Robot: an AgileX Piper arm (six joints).
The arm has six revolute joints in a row. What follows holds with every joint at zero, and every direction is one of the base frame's.
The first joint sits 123 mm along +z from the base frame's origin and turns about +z.
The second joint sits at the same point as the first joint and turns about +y.
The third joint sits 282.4 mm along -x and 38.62 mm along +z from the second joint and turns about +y.
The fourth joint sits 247.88 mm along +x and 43.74 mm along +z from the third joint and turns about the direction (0.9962, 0, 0.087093).
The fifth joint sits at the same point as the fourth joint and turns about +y.
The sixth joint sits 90.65 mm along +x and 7.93 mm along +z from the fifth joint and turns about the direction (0.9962, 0, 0.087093).
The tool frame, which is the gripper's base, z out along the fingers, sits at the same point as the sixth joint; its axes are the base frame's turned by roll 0, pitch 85.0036 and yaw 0 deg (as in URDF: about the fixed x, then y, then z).
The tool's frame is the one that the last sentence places.
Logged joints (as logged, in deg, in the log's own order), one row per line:
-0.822 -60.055 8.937 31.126 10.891 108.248
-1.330 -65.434 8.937 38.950 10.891 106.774
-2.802 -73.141 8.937 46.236 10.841 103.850
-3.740 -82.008 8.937 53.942 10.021 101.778
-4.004 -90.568 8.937 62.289 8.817 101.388
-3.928 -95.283 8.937 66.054 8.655 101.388
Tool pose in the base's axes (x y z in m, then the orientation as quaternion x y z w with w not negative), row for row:
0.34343 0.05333 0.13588 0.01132 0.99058 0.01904 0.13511
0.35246 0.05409 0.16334 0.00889 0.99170 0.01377 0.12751
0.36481 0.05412 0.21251 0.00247 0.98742 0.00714 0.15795
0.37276 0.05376 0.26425 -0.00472 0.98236 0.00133 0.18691
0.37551 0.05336 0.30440 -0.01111 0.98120 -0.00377 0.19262
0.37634 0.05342 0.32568 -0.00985 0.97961 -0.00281 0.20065
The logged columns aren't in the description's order. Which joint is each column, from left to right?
Columns, left to right: joint 4, joint 3, joint 1, joint 5, joint 6, joint 2.
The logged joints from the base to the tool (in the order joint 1, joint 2, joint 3, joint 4, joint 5, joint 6), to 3 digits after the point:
8.937 108.248 -60.055 -0.822 31.126 10.891
8.937 106.774 -65.434 -1.330 38.950 10.891
8.937 103.850 -73.141 -2.802 46.236 10.841
8.937 101.778 -82.008 -3.740 53.942 10.021
8.937 101.388 -90.568 -4.004 62.289 8.817
8.937 101.388 -95.283 -3.928 66.054 8.655

